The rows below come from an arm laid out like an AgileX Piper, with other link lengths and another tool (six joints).
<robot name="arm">
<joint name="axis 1" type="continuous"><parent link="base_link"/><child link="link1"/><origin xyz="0 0 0.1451"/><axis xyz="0 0 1"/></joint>
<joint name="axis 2" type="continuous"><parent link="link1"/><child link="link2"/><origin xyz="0 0 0"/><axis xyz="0 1 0"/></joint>
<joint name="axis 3" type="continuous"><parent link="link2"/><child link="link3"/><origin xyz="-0.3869 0 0.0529"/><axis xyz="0 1 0"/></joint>
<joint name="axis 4" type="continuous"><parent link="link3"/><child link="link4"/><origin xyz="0.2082 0 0.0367"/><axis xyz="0.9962 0 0.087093"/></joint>
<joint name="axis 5" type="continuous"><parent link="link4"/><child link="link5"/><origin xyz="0 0 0"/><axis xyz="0 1 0"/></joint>
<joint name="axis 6" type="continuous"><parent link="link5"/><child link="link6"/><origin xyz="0.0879 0 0.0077"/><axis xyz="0.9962 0 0.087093"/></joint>
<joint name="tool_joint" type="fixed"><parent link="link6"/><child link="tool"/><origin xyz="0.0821 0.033 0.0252" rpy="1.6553 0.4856 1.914"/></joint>
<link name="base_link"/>
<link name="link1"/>
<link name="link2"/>
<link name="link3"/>
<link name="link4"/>
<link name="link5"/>
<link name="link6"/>
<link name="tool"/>
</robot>
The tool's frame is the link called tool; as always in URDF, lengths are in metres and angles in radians. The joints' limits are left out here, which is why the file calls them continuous.
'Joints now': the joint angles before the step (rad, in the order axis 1, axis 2, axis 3, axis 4, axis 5, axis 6). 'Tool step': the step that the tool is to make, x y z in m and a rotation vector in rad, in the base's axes. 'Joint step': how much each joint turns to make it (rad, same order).
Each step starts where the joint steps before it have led.
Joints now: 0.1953, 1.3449, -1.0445, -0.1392, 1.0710, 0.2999
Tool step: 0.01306, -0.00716, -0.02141, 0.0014, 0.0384, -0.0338
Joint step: -0.0447, 0.0538, 0.0429, 0.0075, -0.0603, -0.0052
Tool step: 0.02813, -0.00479, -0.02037, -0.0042, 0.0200, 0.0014
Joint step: -0.0398, 0.0916, 0.0000, 0.0036, -0.0756, -0.0345
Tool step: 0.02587, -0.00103, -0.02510, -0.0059, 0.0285, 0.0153
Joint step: -0.0173, 0.0977, 0.0001, -0.0018, -0.0718, -0.0242
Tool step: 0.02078, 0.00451, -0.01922, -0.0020, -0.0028, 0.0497
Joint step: 0.0000, 0.0733, 0.0000, 0.0019, -0.0805, -0.0430
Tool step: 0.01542, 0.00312, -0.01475, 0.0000, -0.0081, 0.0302
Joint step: 0.0000, 0.0539, 0.0000, -0.0001, -0.0646, -0.0240
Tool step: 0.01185, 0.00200, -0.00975, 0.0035, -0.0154, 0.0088
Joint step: 0.0000, 0.0365, -0.0001, -0.0019, -0.0527, -0.0023
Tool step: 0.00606, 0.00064, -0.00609, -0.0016, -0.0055, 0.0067
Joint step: 0.0000, 0.0211, 0.0000, -0.0053, -0.0268, -0.0006
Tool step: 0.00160, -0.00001, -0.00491, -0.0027, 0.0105, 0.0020
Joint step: 0.0000, 0.0137, 0.0001, -0.0026, -0.0032, -0.0001
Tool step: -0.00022, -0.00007, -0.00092, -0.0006, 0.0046, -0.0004
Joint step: 0.0000, 0.0021, -0.0001, 0.0001, 0.0026, 0.0001
